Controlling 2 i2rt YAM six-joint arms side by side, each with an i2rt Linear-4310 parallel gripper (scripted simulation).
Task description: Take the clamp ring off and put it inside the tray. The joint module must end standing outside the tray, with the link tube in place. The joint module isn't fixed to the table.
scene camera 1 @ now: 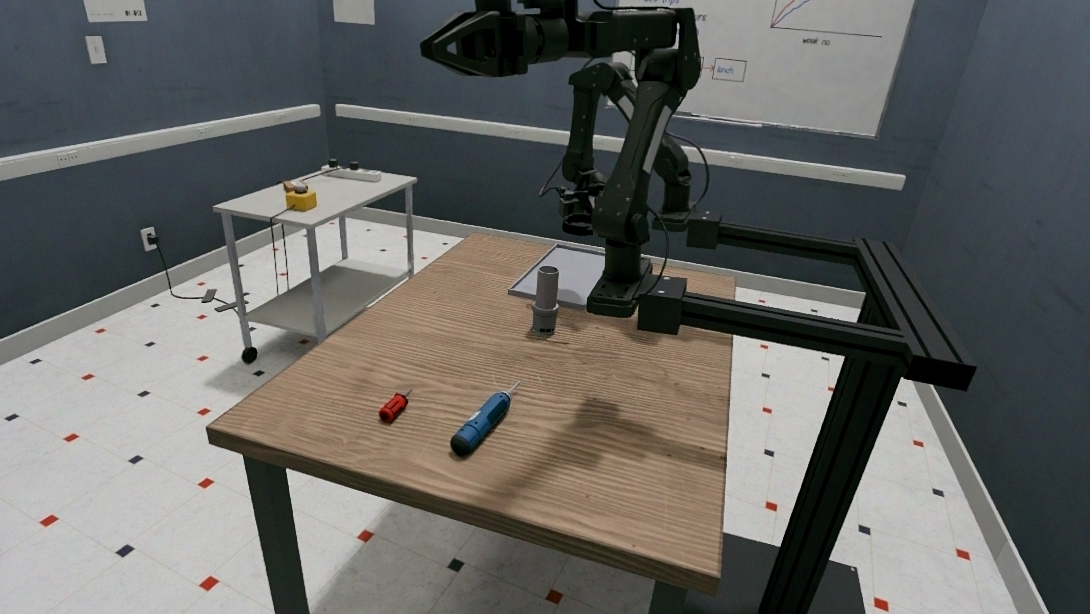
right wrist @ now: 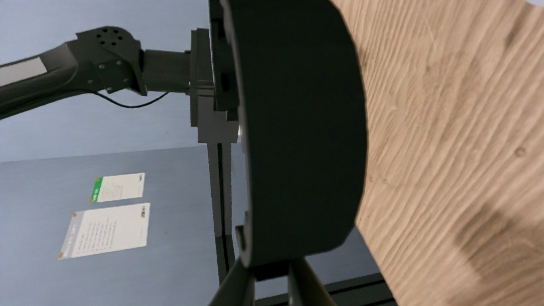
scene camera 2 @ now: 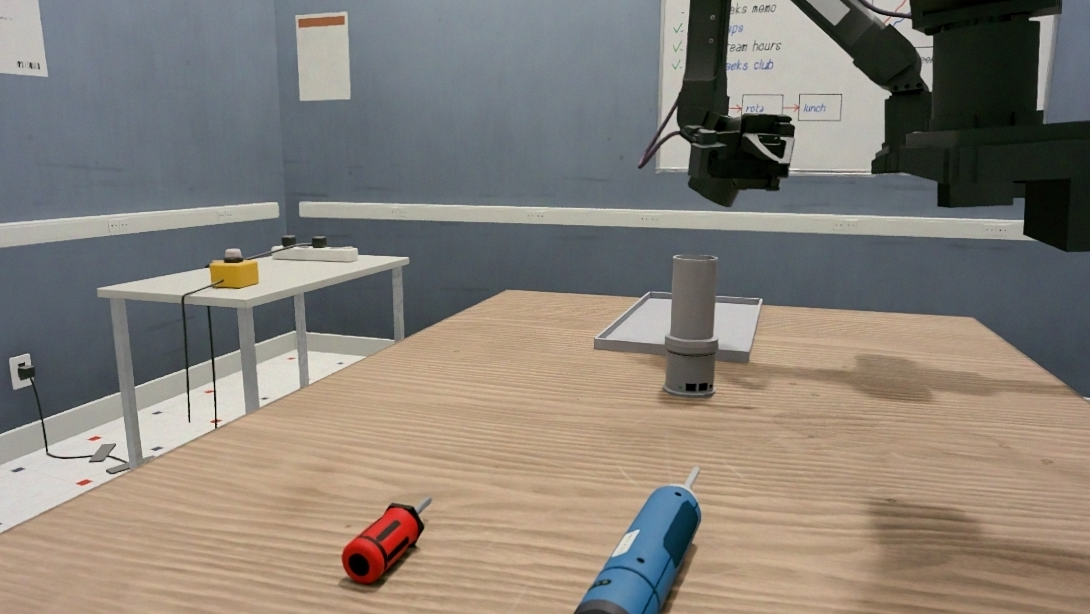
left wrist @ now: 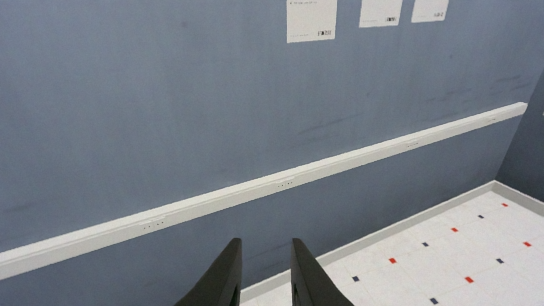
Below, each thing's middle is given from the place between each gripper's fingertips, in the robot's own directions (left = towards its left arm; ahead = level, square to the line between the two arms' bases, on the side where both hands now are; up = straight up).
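The grey joint module (scene camera 2: 690, 372) is 8 cm ahead of my right hand (scene camera 2: 783, 170), 12 cm to the left of it and 23 cm below it. Counted from my right hand too, the grey link tube (scene camera 2: 694, 278) is 8 cm ahead, 11 cm to the left and 15 cm below, while the grey tray (scene camera 2: 641, 329) is 15 cm ahead, 24 cm to the right and 26 cm below. As for the dark clamp ring (scene camera 2: 723, 168), my right hand is 4 cm short of it and 5 cm to the right of it.
From my left hand (scene camera 1: 427, 49), the grey joint module is 64 cm to the right, 63 cm below and 9 cm ahead. The grey link tube, again from my left hand, is 64 cm to the right, 55 cm below and 9 cm ahead, and the dark clamp ring is 71 cm to the right of my left hand, 40 cm below it and 5 cm ahead of it. The red screwdriver (scene camera 2: 373, 551) is well below my left hand, a good way ahead of it and a good way to the right of it.
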